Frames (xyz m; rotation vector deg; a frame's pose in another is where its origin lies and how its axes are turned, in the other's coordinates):
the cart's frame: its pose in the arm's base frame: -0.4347 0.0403 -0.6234 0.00 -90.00 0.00
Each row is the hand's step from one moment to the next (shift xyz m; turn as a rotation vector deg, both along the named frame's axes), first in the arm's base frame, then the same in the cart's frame.
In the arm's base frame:
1: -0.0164 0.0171 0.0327 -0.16 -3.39 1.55
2: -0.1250 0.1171 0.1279 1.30 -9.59 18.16
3: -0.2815 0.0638 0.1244 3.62 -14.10 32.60
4: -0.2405 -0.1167 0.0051 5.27 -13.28 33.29
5: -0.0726 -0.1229 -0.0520 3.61 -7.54 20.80
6: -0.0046 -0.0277 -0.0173 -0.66 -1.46 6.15
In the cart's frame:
1: 0.0327 0.0171 0.0164 1.55 -3.39 0.16
2: 0.1279 0.1171 0.1250 18.16 -9.59 -1.30
3: 0.1244 0.0638 0.2815 32.60 -14.10 -3.62
4: 0.0051 -0.1167 0.2405 33.29 -13.28 -5.27
5: -0.0520 -0.1229 0.0726 20.80 -7.54 -3.61
6: -0.0173 -0.0277 0.0046 6.15 -1.46 0.66

